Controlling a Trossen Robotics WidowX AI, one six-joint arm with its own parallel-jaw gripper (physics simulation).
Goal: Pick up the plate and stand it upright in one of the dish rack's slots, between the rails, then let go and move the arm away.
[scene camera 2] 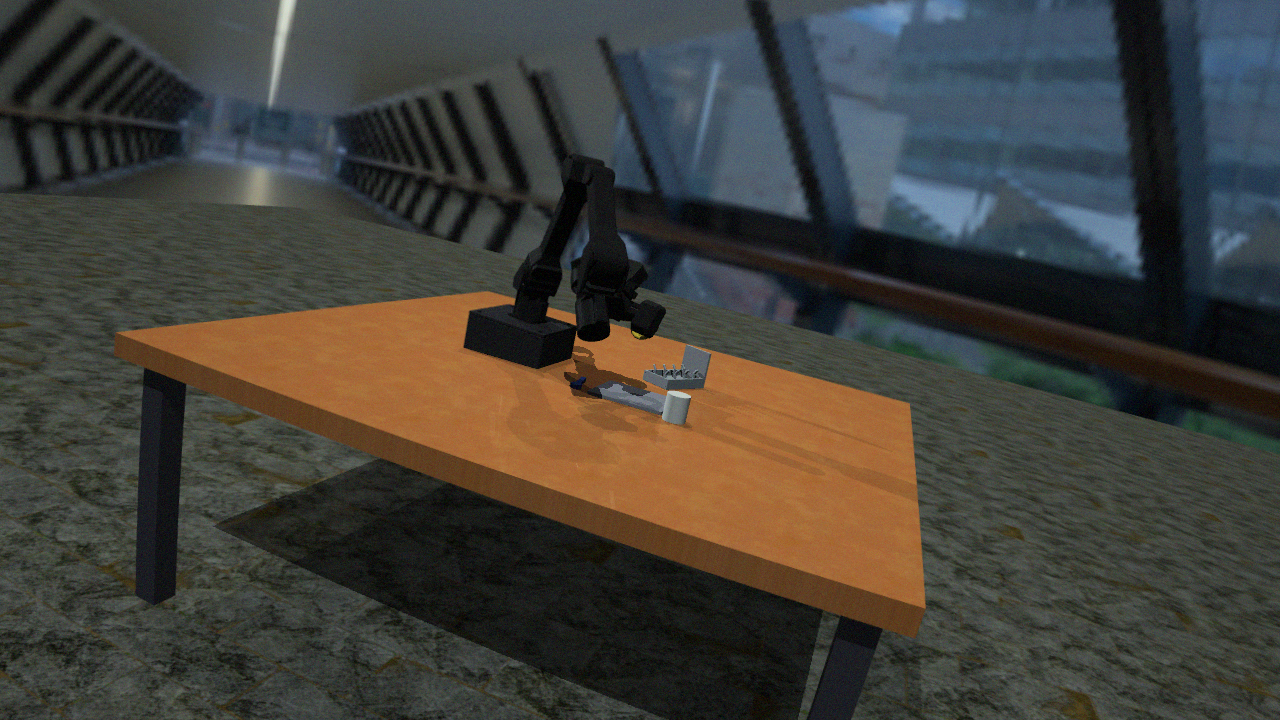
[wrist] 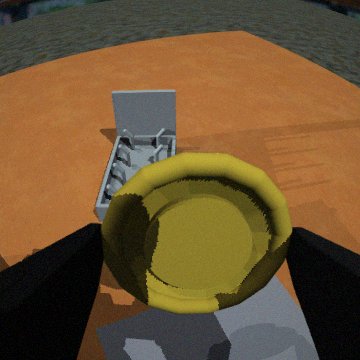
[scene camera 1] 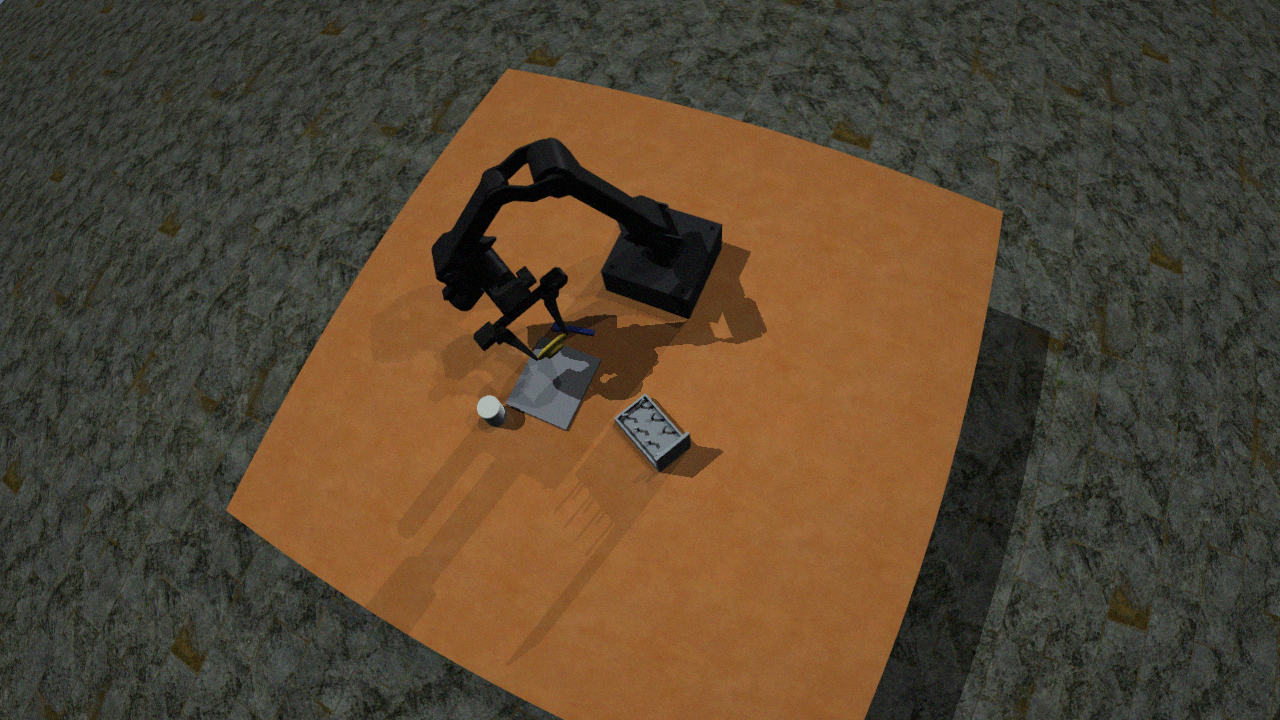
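Note:
A yellow round plate (scene camera 1: 550, 346) (scene camera 2: 640, 334) (wrist: 200, 240) is held by its rim between the two black fingers. My gripper (scene camera 1: 551, 346) (wrist: 197, 239) is shut on it and holds it in the air above the grey board's edge in scene camera 1. In scene camera 2 the gripper's wrist part hides most of the plate. The light grey dish rack (scene camera 1: 655, 454) (scene camera 2: 689, 385) (wrist: 145, 112) stands on the table apart from the plate, with rows of short rails and a tall panel at one end. In the wrist view the plate covers the rack's near right part.
A flat grey board (scene camera 1: 559, 402) (scene camera 2: 631, 398) (wrist: 270, 305) lies below the plate. A white cylinder (scene camera 1: 490, 411) (scene camera 2: 675, 408) stands beside the board. A blue object (scene camera 1: 577, 330) (scene camera 2: 578, 383) lies near the board. The black arm base (scene camera 1: 662, 277) (scene camera 2: 519, 338) stands on the orange table (scene camera 1: 787, 537) (scene camera 2: 447, 429) (wrist: 210, 75).

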